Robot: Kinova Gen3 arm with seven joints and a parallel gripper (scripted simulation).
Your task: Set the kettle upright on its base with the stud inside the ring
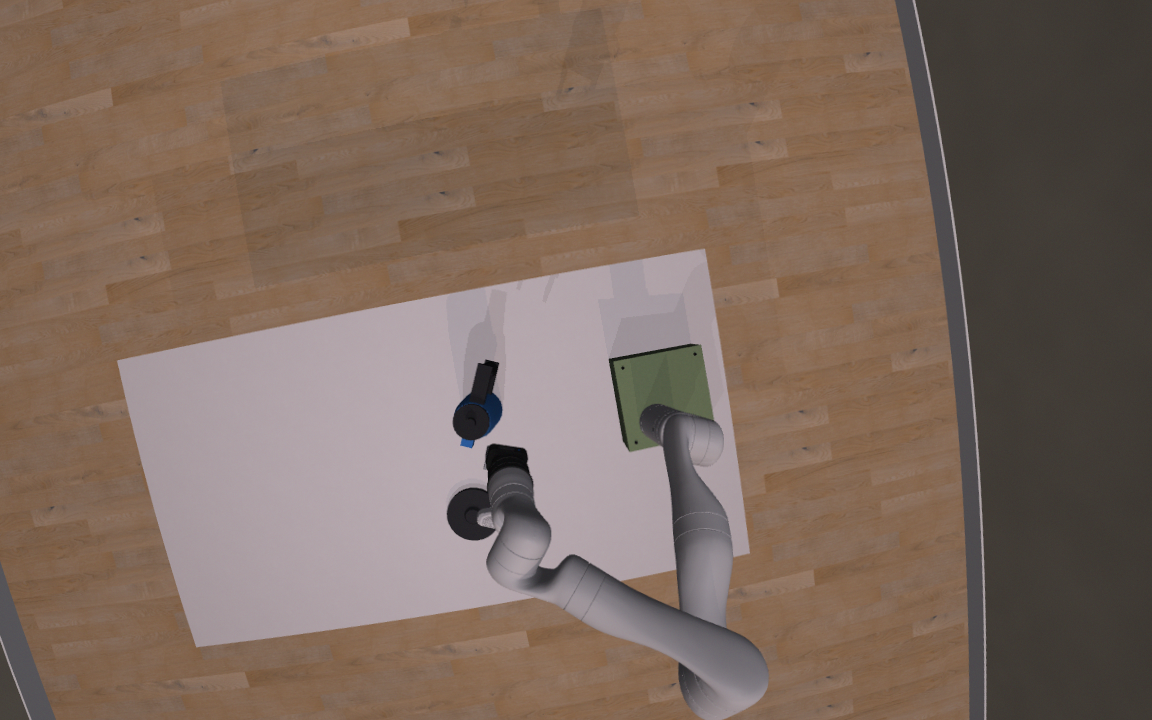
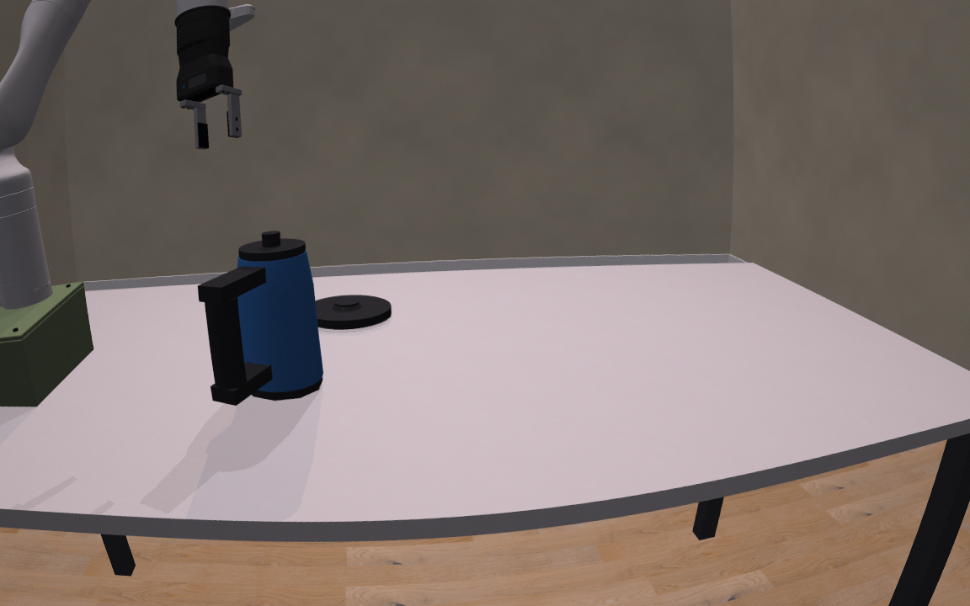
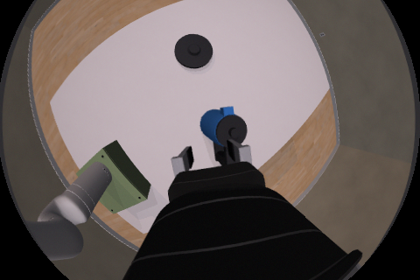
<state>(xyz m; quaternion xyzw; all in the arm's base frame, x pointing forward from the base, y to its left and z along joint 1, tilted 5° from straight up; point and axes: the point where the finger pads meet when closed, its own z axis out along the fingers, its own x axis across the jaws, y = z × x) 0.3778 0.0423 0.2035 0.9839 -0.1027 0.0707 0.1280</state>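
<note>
The blue kettle is 230 mm below my hand, 80 mm ahead of it and 70 mm to the right of it. Round my hand: round black base (320 mm below, 260 mm to the left, 120 mm ahead).
</note>
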